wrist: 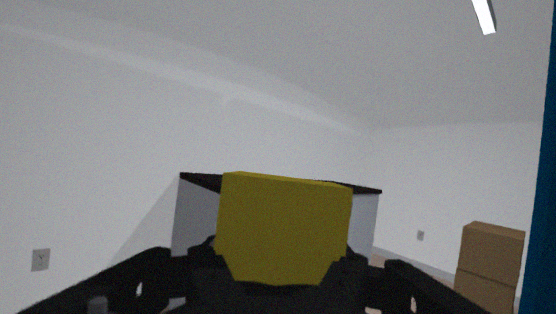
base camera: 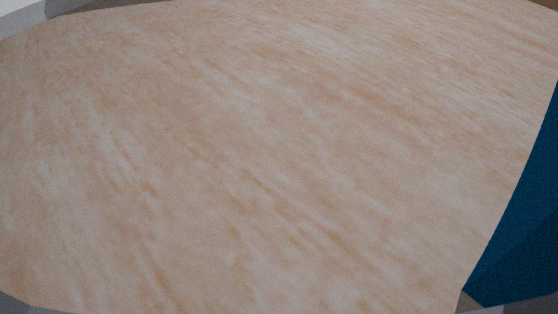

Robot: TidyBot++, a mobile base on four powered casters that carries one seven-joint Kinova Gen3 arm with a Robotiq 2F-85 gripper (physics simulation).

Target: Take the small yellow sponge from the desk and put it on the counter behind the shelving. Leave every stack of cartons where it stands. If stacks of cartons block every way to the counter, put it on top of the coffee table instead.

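Places are measured from the arm's base along level axes (x right, y ahead, z up), in centimetres.
Pixels of known places: gripper, fingertip midpoint: (wrist: 277,245).
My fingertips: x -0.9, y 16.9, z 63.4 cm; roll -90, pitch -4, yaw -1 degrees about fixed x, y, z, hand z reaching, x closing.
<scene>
Behind a point stands the place of what it marks.
The yellow sponge (wrist: 283,227) {x -1.0, y 12.5, z 65.9 cm} is held upright between the fingers in the middle of the wrist view. My gripper (wrist: 277,245) {x -0.9, y 16.9, z 63.4 cm} is shut on it. The counter (wrist: 192,215) {x -47.6, y 146.9, z 28.7 cm}, with a dark top and light grey sides, stands beyond the sponge against the wall; the sponge hides its middle. A stack of brown cartons (wrist: 491,254) {x 132.3, y 140.1, z 28.7 cm} stands at the right of the wrist view, to the right of the counter. The desk and the coffee table do not show in either view.
A tall dark blue panel (base camera: 525,220) {x 24.1, y 22.7, z -28.5 cm} (wrist: 542,165) {x 62.2, y 56.7, z 75.6 cm} stands close at the right edge of both views; it may be part of the shelving. Wood-patterned floor (base camera: 250,150) {x -5.5, y 44.2, z -39.6 cm} fills most of the base view. A pale wall runs behind the counter and cartons.
</scene>
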